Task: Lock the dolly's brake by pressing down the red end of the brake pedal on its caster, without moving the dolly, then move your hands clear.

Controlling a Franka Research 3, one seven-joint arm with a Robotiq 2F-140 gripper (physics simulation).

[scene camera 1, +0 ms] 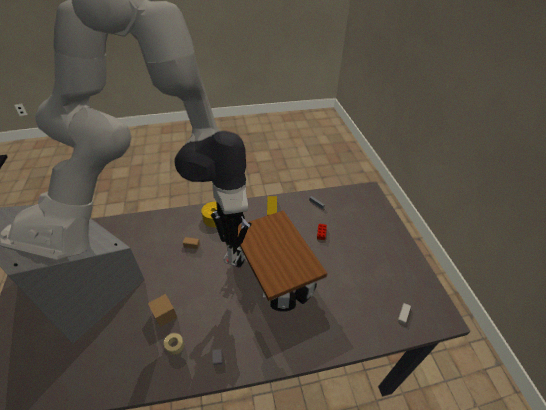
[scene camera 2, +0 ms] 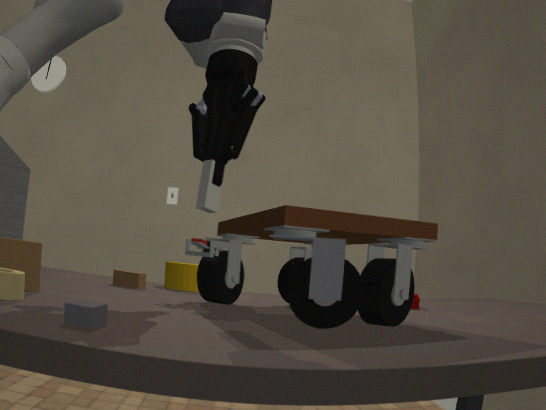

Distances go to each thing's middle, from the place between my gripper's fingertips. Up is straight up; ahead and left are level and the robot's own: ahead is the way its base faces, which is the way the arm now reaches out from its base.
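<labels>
With the dolly (scene camera 2: 324, 290), my gripper is 70 mm above it, 20 mm to the right of it and still 130 mm short of it. Going by their middles, the dolly is the nearest to my gripper of the things named here. There is also the grey block (scene camera 2: 85, 313), which sits 120 mm below my gripper, 250 mm to the right of it and 80 mm behind it.
</labels>
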